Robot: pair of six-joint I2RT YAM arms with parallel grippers.
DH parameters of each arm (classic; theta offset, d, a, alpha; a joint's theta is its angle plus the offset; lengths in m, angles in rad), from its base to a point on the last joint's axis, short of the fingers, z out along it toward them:
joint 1: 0 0.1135 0.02 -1.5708
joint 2: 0 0 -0.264 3.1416
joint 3: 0.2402 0 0.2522 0
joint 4: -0.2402 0 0.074 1.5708
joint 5: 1.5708 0 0 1.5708
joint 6: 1.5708 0.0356 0 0
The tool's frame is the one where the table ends.
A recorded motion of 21 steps. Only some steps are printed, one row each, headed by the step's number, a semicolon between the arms.
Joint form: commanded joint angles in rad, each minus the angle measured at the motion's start. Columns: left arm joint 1, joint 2, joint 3, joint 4, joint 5, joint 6; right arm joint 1, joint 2, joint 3, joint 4, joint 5, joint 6.
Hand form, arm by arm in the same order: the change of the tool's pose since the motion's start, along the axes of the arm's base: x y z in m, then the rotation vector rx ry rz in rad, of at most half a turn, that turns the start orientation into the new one. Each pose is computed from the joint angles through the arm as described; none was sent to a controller.
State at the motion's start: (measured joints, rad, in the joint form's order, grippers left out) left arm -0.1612 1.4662 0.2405 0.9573 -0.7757 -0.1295; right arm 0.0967 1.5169 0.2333 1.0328 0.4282 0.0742
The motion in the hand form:
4: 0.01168 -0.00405 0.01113 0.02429 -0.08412 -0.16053; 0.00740 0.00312 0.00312 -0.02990 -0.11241 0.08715
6: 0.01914 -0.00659 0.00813 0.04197 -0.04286 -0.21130; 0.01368 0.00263 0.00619 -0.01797 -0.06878 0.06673
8: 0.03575 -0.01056 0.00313 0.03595 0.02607 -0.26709; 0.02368 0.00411 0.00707 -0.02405 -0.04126 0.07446
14: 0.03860 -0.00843 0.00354 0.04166 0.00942 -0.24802; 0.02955 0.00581 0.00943 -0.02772 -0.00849 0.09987
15: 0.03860 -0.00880 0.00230 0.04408 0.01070 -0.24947; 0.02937 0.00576 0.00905 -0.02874 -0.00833 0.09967
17: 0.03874 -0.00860 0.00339 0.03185 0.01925 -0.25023; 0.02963 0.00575 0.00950 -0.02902 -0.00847 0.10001
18: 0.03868 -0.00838 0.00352 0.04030 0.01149 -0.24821; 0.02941 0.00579 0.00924 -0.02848 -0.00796 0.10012
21: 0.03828 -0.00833 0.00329 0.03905 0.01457 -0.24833; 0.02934 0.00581 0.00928 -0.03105 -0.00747 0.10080
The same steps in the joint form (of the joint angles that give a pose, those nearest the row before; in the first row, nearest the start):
4: 0.0093 0.0390 0.0192 0.1580 0.1592 0.0911; -0.0009 0.0932 0.0012 0.2240 -0.0791 -0.0605
6: 0.0092 0.0694 0.0460 0.1344 0.2056 0.1196; -0.0031 0.0603 0.0389 0.1043 -0.0632 -0.0416
8: 0.0104 0.1231 0.1148 0.0512 0.2617 0.1227; -0.0017 0.0759 0.0837 0.0492 -0.0681 -0.0476
14: 0.0185 0.1409 0.1219 0.0809 0.2501 0.1271; -0.0002 0.0660 0.1159 -0.0235 -0.0906 -0.0551
15: 0.0171 0.1480 0.1203 0.0896 0.2496 0.1298; -0.0003 0.0676 0.1147 -0.0205 -0.0903 -0.0562
17: 0.0184 0.1345 0.1254 0.0559 0.2540 0.1163; -0.0005 0.0661 0.1162 -0.0233 -0.0907 -0.0566
18: 0.0188 0.1398 0.1227 0.0762 0.2508 0.1256; -0.0003 0.0664 0.1152 -0.0226 -0.0907 -0.0560
21: 0.0188 0.1377 0.1217 0.0714 0.2511 0.1241; -0.0002 0.0661 0.1149 -0.0224 -0.0907 -0.0587

